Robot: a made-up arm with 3 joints. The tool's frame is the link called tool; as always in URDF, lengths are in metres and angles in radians.
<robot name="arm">
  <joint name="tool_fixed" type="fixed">
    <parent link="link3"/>
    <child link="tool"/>
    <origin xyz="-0.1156 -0.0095 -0.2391" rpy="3.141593 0 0"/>
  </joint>
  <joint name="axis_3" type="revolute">
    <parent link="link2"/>
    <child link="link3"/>
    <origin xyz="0.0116 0.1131 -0.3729" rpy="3.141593 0 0"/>
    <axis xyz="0 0 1"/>
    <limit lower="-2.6" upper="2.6"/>
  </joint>
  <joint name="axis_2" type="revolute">
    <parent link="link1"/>
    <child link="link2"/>
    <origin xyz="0.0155 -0.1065 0.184" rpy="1.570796 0 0"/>
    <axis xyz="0 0 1"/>
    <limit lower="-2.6" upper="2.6"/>
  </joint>
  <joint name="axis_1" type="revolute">
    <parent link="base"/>
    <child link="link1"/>
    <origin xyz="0 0 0.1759" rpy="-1.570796 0 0"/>
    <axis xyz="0 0 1"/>
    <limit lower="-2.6" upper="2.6"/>
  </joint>
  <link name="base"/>
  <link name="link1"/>
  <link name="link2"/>
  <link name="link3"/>
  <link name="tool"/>
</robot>
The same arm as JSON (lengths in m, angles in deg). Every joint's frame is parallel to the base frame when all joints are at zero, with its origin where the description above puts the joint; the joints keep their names.
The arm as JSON. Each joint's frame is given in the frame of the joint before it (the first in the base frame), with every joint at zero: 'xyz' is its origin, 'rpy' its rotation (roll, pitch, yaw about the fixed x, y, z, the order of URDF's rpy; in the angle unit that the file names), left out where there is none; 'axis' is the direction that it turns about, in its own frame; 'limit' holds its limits. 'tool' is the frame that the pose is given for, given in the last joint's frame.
{"units": {"length": "m", "angle": "deg"}, "joints": [{"name": "axis_1", "type": "revolute", "origin": {"xyz": [0.0, 0.0, 0.1759]}, "axis": [0.0, 1.0, 0.0], "limit": {"lower": -148.97, "upper": 148.97}}, {"name": "axis_2", "type": "revolute", "origin": {"xyz": [0.0155, 0.184, 0.1065]}, "axis": [0.0, 0.0, 1.0], "limit": {"lower": -148.97, "upper": 148.97}}, {"name": "axis_3", "type": "revolute", "origin": {"xyz": [0.0116, 0.1131, -0.3729]}, "axis": [0.0, 0.0, -1.0], "limit": {"lower": -148.97, "upper": 148.97}}], "tool": {"origin": {"xyz": [-0.1156, 0.0095, 0.2391], "rpy": [0.0, 0.0, 0.0]}}}
